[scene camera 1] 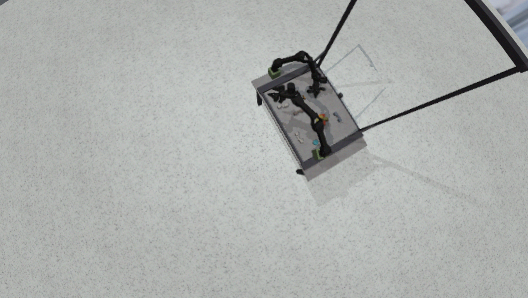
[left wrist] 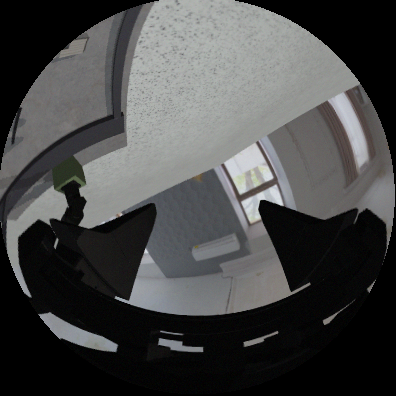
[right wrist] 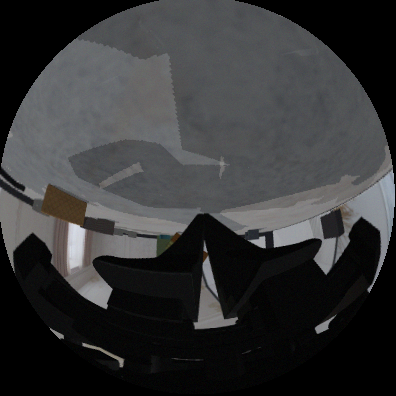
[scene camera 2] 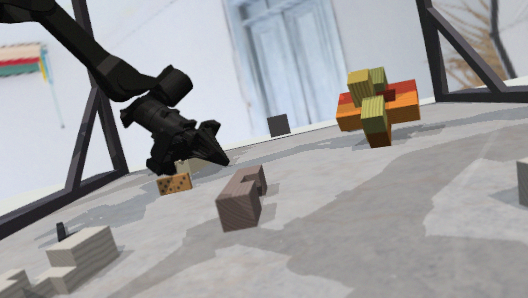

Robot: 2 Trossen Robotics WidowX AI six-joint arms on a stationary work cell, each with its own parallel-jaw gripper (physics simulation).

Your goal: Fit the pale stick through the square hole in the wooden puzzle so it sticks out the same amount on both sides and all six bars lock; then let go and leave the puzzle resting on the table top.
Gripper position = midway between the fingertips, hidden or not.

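Left gripper [left wrist: 208, 206] open, holds nothing. Right gripper [scene camera 2: 228, 163] shut, touches a pale stick. Visible too: my right gripper [right wrist: 202, 218].
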